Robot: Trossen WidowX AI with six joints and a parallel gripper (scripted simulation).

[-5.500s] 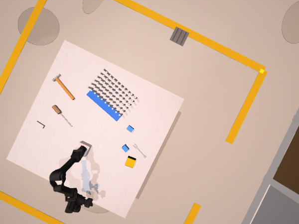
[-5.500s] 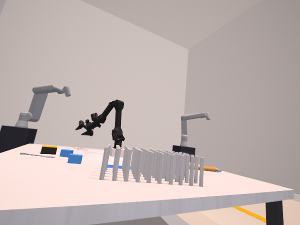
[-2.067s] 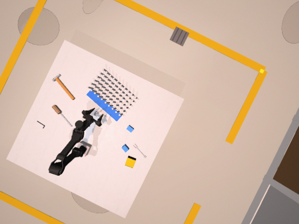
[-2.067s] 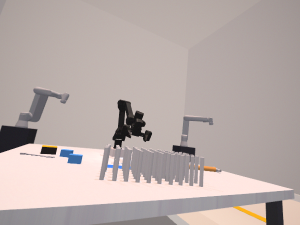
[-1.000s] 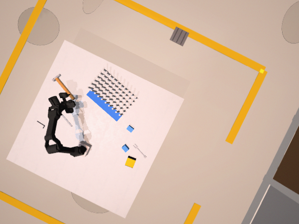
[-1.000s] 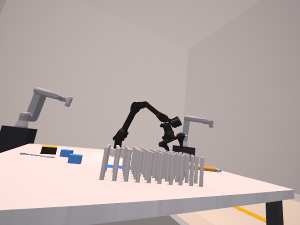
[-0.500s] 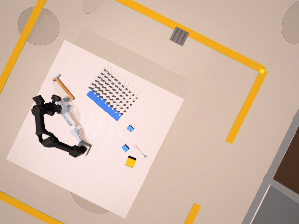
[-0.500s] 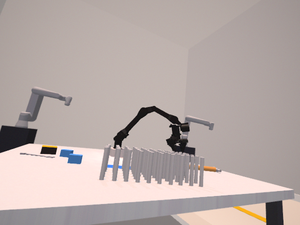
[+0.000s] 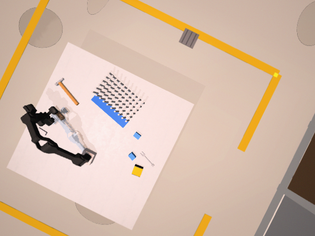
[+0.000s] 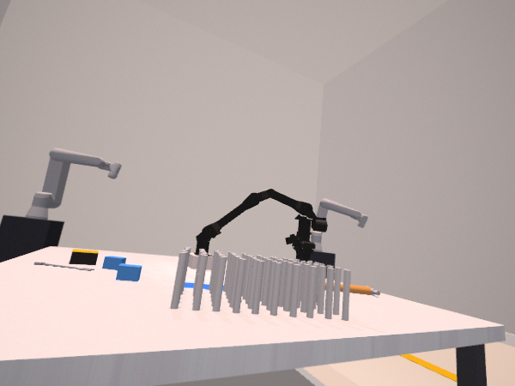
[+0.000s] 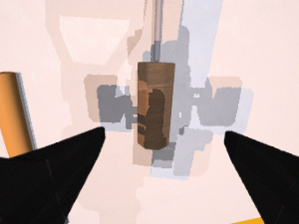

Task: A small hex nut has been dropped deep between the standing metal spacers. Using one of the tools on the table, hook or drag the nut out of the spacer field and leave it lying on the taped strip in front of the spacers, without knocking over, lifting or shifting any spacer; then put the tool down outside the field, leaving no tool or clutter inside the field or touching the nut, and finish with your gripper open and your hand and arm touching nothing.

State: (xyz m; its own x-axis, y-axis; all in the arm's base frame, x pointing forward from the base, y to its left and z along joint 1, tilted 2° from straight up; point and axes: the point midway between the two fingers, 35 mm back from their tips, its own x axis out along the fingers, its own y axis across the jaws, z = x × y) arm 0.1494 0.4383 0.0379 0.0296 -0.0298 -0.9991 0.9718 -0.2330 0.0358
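The screwdriver lies 110 mm to the right of my gripper tip, 60 mm below it and 20 mm behind it. Round my gripper tip: blue taped strip 360 mm to the right, 300 mm ahead, 70 mm below; black hex key 210 mm behind, 70 mm below, 30 mm to the left; grey wrench 900 mm to the right, 120 mm ahead, 70 mm below.
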